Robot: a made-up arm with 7 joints. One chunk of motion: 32 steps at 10 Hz.
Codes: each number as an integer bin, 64 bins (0 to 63) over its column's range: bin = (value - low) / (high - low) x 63, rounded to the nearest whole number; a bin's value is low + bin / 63 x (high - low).
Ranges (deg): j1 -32..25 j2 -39..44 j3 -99..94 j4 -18..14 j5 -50..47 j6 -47..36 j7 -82..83
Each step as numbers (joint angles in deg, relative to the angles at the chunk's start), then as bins.
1 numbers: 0.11 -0.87 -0.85 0.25 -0.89 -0.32 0.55
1 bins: 35 29 32 36 32 35 32
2 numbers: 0.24 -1.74 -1.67 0.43 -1.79 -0.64 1.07
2 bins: 36 28 32 36 31 35 32
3 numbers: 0.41 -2.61 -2.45 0.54 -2.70 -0.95 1.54
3 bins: 36 28 32 37 31 35 32
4 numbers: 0.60 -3.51 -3.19 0.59 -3.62 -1.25 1.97
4 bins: 36 27 31 37 30 35 32
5 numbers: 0.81 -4.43 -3.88 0.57 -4.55 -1.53 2.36
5 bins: 36 26 31 37 30 35 32
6 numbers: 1.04 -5.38 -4.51 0.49 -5.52 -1.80 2.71
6 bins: 37 26 31 36 29 34 32
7 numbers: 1.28 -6.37 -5.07 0.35 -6.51 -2.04 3.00
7 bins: 37 25 31 36 28 34 32
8 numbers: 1.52 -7.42 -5.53 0.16 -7.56 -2.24 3.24
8 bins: 37 24 31 36 28 34 33
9 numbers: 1.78 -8.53 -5.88 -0.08 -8.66 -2.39 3.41
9 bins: 37 23 30 35 27 34 33
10 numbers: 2.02 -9.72 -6.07 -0.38 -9.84 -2.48 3.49
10 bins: 38 22 30 35 26 34 33
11 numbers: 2.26 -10.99 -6.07 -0.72 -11.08 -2.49 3.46
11 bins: 38 21 30 34 25 34 33
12 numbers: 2.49 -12.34 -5.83 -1.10 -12.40 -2.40 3.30
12 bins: 38 20 30 33 24 34 33
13 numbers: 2.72 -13.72 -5.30 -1.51 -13.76 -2.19 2.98
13 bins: 38 19 31 32 24 34 32
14 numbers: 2.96 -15.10 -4.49 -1.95 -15.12 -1.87 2.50
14 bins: 39 18 31 32 23 34 32
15 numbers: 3.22 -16.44 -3.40 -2.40 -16.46 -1.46 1.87
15 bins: 39 17 31 31 22 35 32
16 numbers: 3.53 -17.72 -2.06 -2.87 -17.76 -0.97 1.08
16 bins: 39 16 32 30 21 35 32
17 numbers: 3.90 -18.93 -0.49 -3.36 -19.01 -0.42 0.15
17 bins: 40 15 32 29 20 35 31
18 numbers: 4.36 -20.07 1.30 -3.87 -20.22 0.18 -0.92
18 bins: 40 14 33 28 19 36 31
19 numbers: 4.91 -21.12 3.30 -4.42 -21.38 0.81 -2.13
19 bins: 41 14 33 27 19 36 30
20 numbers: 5.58 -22.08 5.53 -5.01 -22.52 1.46 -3.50
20 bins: 42 13 34 26 18 37 30
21 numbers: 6.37 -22.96 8.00 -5.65 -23.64 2.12 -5.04
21 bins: 42 12 35 24 17 37 29
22 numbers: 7.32 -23.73 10.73 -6.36 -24.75 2.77 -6.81
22 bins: 43 12 36 23 16 38 29
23 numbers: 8.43 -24.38 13.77 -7.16 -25.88 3.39 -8.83
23 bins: 45 11 37 21 16 38 28
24 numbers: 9.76 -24.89 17.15 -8.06 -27.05 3.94 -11.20
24 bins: 46 11 38 20 15 39 27
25 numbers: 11.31 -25.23 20.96 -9.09 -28.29 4.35 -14.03
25 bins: 48 10 39 18 14 39 26
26 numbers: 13.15 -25.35 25.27 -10.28 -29.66 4.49 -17.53
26 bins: 50 10 41 15 13 39 25
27 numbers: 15.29 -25.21 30.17 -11.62 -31.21 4.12 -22.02
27 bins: 52 10 42 13 12 39 23
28 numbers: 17.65 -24.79 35.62 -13.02 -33.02 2.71 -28.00
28 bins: 55 11 44 10 11 38 21
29 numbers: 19.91 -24.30 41.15 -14.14 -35.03 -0.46 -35.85
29 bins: 57 11 46 8 10 35 18
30 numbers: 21.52 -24.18 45.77 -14.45 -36.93 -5.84 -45.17
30 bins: 59 11 47 7 8 31 14
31 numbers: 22.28 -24.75 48.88 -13.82 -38.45 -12.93 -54.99
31 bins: 60 11 48 8 8 26 10
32 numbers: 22.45 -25.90 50.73 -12.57 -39.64 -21.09 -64.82
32 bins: 60 10 49 11 7 20 7
